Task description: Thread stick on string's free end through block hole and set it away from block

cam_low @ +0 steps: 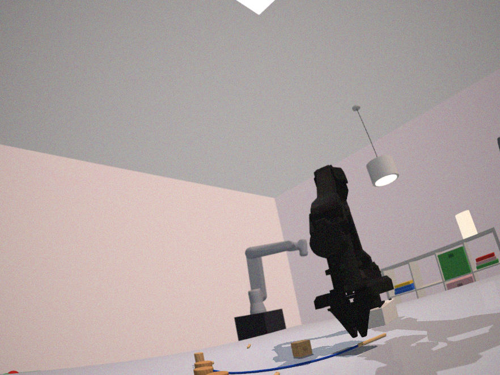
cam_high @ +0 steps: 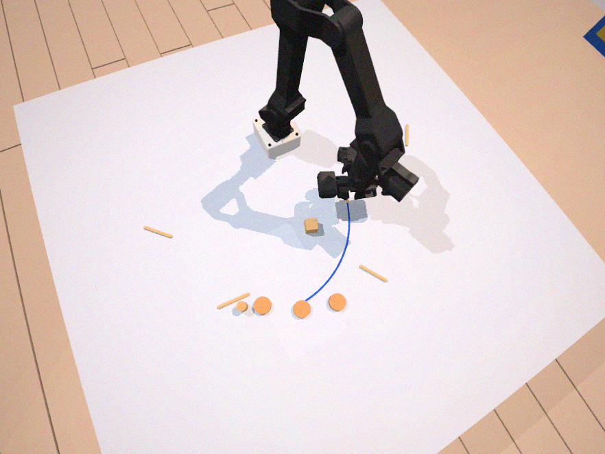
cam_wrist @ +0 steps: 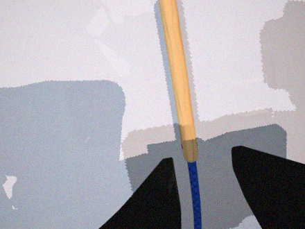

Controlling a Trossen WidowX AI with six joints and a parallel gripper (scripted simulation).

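Right now the thin stick is 20 mm below my gripper tip, 20 mm behind it and 10 mm to the left of it. Round my gripper tip: round wooden button (280 mm to the right, 140 mm ahead, 10 mm below); wooden block (130 mm to the right, 10 mm behind).
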